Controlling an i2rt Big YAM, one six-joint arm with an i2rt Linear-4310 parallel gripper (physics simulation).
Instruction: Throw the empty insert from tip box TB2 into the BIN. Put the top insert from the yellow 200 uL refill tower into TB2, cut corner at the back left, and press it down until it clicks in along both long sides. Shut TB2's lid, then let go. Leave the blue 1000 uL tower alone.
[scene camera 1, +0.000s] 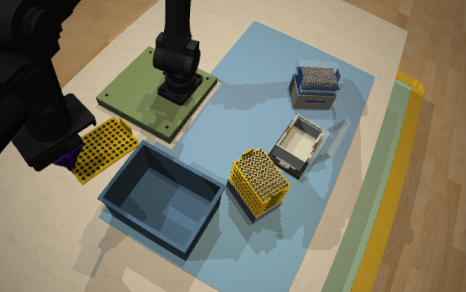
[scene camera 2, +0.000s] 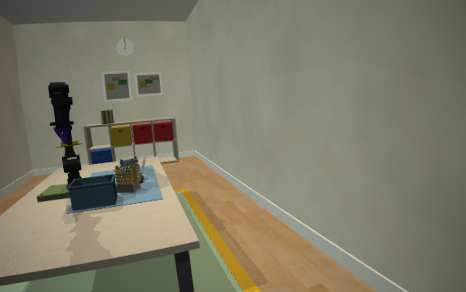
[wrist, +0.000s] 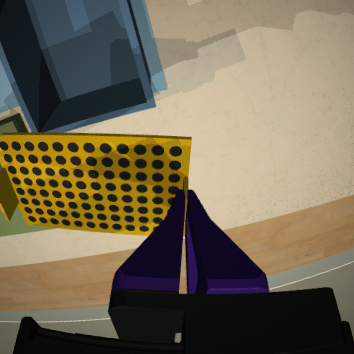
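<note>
My gripper (scene camera 1: 79, 151) (scene camera 2: 63, 142) (wrist: 184, 197) is shut on one end flange of the empty yellow insert (scene camera 1: 107, 149) (scene camera 2: 75, 144) (wrist: 100, 187). It holds the insert high above the table. In scene camera 1's view the insert is left of the dark blue BIN (scene camera 1: 206, 220) (scene camera 2: 94, 197) (wrist: 112, 96), partly overlapping the green base plate's edge. TB2 (scene camera 1: 286, 161) stands with its inside empty and its clear lid (scene camera 1: 340, 137) open at the right. The yellow refill tower (scene camera 1: 260, 175) (scene camera 2: 127, 176) stands between the BIN and TB2, with tip-filled inserts stacked on it.
The blue 1000 uL tower (scene camera 1: 318, 80) (scene camera 2: 129, 162) stands beyond TB2. The arm's base is on a green plate (scene camera 1: 125, 107) (scene camera 2: 47, 194) near the BIN. A blue mat (scene camera 1: 240, 100) lies under the boxes and part of the BIN.
</note>
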